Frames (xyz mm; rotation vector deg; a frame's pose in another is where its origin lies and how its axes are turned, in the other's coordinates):
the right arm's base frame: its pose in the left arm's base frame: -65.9 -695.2 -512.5 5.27 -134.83 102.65
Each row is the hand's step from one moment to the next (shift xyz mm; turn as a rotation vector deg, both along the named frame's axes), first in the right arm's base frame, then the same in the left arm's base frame.
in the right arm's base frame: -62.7 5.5 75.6 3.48 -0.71 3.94
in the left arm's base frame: 52.6 -75.0 -36.0 -3.72 -3.77 0.30
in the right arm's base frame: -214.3 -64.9 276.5 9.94 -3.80 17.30
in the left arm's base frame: 191.0 -296.3 -48.2 -11.00 -17.04 0.98
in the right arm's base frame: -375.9 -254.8 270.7 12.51 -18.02 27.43
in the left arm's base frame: 380.5 -352.0 104.2 -12.35 -30.47 12.35
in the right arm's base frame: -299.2 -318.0 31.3 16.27 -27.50 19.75
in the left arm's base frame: 340.8 -134.5 239.5 -13.71 -25.43 24.00
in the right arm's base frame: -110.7 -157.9 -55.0 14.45 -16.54 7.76
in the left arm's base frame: 139.6 3.3 143.9 -12.38 -11.06 16.34
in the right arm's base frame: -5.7 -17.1 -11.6 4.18 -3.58 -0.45
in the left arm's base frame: 9.6 6.2 18.2 -3.49 -0.28 4.27
